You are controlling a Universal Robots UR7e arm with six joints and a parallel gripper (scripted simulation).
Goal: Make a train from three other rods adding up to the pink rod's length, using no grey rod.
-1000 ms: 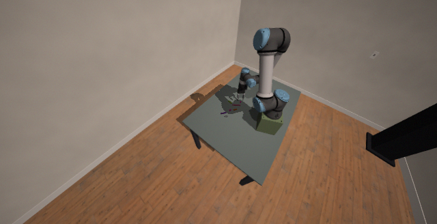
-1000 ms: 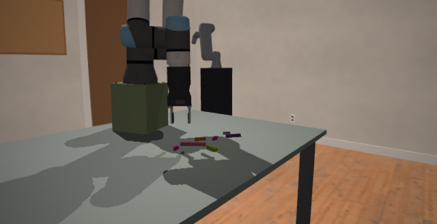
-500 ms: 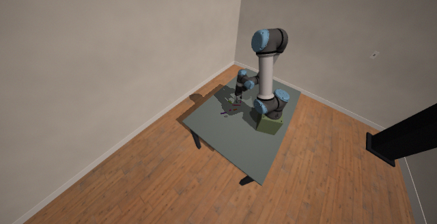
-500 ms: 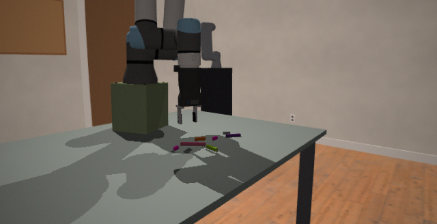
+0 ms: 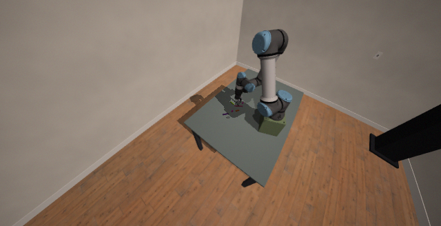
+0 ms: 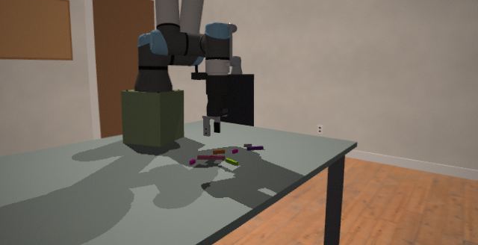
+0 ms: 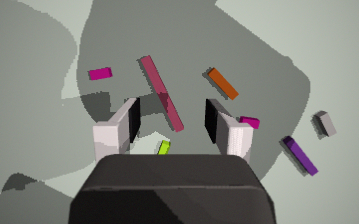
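My gripper is now 30 mm past the orange rod, 50 mm to the right of it and 90 mm above it. Also, from my hand: pink rod (10 mm to the right, 90 mm below); lime rod (80 mm ahead, 10 mm to the left, 90 mm below); purple rod (20 mm ahead, 180 mm to the left, 90 mm below).
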